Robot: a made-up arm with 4 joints.
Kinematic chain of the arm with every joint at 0, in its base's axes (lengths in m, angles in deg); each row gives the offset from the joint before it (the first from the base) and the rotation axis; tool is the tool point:
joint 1: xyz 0 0 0.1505 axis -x
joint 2: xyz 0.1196 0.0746 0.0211 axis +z
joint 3: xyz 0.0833 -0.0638 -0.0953 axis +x
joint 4: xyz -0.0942 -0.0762 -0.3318 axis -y
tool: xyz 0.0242 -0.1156 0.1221
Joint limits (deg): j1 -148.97..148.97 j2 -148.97..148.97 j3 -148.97..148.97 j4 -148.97..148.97
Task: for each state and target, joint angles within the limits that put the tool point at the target. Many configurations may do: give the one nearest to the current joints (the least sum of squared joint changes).
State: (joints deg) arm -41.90 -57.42 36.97 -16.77
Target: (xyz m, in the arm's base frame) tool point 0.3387 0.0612 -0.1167
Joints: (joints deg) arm -6.86 -76.04 88.59 -49.13
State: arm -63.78 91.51 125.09 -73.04
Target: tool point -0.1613 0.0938 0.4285
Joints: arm -75.40 70.37 125.84 -90.43
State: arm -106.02 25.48 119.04 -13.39
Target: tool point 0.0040 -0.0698 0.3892
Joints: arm -104.99 36.68 148.85 0.96
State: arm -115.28 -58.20 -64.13 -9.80
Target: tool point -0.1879 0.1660 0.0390
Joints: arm -111.68 -64.92 -45.98 -40.36
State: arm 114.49 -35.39 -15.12 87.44
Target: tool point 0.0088 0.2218 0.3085
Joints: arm 142.55 -3.99 -66.62 48.55
